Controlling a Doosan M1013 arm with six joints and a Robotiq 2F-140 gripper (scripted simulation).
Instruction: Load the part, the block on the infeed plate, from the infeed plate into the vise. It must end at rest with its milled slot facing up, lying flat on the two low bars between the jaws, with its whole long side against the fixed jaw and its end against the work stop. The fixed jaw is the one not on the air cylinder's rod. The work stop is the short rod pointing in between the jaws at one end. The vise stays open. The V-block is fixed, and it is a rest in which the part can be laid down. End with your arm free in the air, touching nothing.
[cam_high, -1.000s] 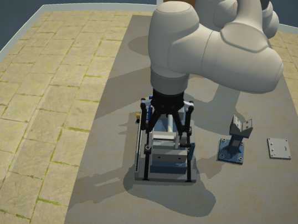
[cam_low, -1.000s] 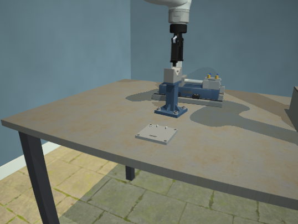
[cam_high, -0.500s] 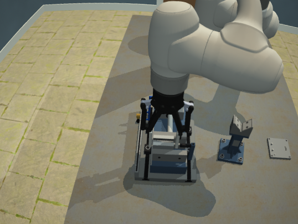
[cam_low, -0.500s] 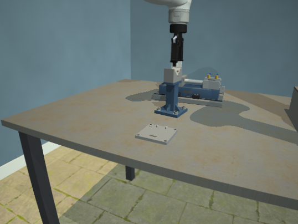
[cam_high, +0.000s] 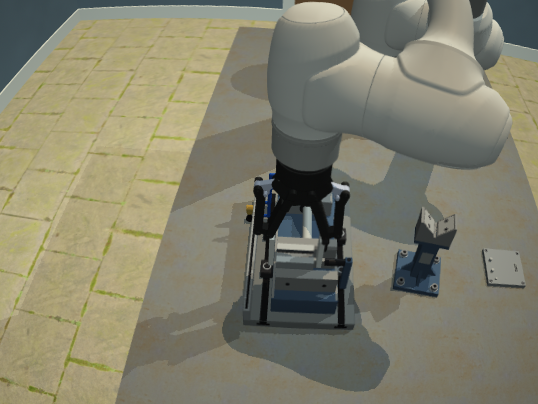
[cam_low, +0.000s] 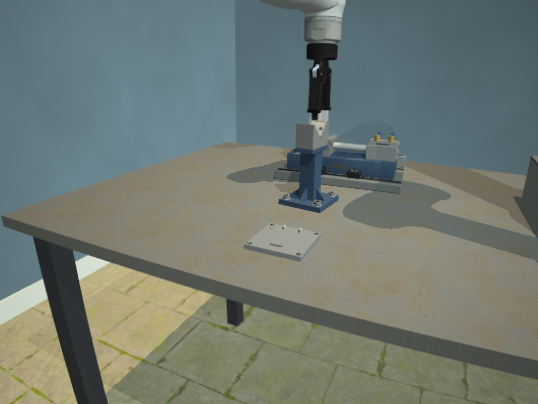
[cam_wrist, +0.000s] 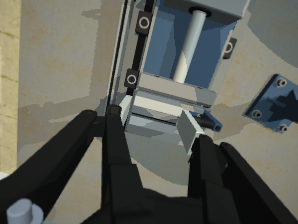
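The part is 2 cm below my hand. Round my hand: work stop: 7 cm to the left, 3 cm below; moving jaw: 4 cm below, 3 cm behind, 2 cm to the left; fixed jaw: 4 cm below, 3 cm ahead, 2 cm to the left.
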